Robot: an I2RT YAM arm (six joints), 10 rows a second.
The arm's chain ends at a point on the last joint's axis. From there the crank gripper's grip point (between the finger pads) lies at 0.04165 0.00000 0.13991 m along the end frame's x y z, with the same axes.
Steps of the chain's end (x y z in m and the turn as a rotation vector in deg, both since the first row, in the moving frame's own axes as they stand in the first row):
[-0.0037, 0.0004, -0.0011, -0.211, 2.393, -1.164]
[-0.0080, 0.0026, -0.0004, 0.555, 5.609, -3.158]
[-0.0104, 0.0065, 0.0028, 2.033, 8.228, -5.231]
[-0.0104, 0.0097, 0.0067, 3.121, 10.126, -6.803]
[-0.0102, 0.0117, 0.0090, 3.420, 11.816, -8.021]
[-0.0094, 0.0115, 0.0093, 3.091, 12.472, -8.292]
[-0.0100, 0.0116, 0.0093, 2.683, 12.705, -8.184]
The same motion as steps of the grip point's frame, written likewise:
[0.0021, 0.0000, -0.0030, -0.211, 2.393, -1.164]
[0.0054, -0.0014, -0.0052, 0.555, 5.609, -3.158]
[0.0088, -0.0030, -0.0047, 2.033, 8.228, -5.231]
[0.0127, -0.0040, -0.0031, 3.121, 10.126, -6.803]
[0.0165, -0.0041, -0.0029, 3.420, 11.816, -8.021]
[0.0187, -0.0039, -0.0033, 3.091, 12.472, -8.292]
[0.0187, -0.0027, -0.0035, 2.683, 12.705, -8.184]

